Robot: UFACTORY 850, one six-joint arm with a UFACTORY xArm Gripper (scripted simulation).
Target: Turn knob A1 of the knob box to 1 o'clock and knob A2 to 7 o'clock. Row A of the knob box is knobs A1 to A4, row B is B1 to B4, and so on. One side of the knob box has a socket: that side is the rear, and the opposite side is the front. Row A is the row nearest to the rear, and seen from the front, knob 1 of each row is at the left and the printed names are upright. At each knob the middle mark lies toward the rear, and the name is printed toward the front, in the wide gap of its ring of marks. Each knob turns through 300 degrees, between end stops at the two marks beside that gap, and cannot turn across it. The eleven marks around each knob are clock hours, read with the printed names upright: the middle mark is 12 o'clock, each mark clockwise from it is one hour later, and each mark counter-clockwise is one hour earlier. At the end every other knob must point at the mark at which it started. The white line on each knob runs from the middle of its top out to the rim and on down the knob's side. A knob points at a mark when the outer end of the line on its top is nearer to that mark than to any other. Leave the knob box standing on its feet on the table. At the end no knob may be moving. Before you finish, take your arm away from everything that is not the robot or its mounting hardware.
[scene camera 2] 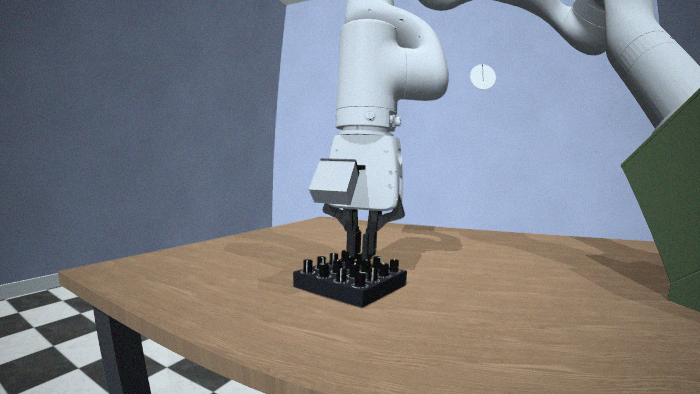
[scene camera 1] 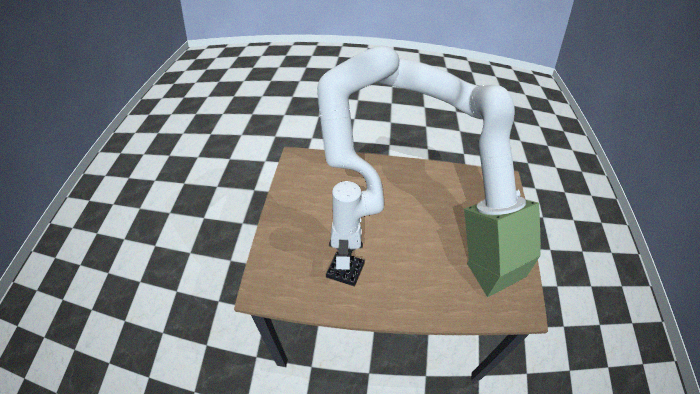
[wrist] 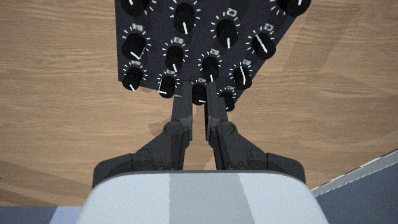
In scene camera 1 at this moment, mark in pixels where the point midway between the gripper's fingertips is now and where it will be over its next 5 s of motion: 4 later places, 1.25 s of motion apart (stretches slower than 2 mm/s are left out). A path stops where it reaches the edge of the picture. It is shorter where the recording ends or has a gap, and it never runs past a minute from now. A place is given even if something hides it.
The gripper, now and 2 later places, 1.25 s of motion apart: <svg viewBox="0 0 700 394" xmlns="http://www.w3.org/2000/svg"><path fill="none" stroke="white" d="M345 256L345 250L346 228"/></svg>
